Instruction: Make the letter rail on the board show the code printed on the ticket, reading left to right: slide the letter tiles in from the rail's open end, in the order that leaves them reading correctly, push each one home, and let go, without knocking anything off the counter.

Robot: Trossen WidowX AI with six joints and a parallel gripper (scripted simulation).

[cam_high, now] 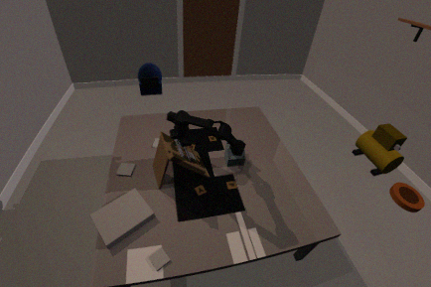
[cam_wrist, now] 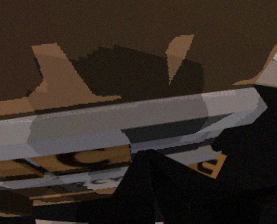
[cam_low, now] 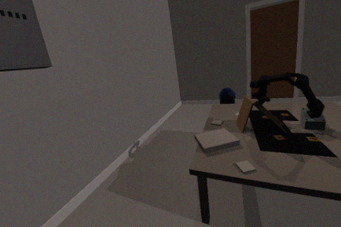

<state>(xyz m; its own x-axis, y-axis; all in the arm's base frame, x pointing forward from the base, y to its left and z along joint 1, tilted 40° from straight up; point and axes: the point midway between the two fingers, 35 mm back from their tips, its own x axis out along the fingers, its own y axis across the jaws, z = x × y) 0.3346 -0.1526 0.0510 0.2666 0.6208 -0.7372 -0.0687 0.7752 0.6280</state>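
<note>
Right now the tan letter tile is 4 cm to the left of my gripper tip and 1 cm below it. Also, from my gripper tip: black mat (15 cm behind, 6 cm to the left, 16 cm below); white ticket (5 cm behind, 4 cm to the left, 8 cm below); pad (37 cm ahead, 3 cm to the right, 16 cm below).
</note>
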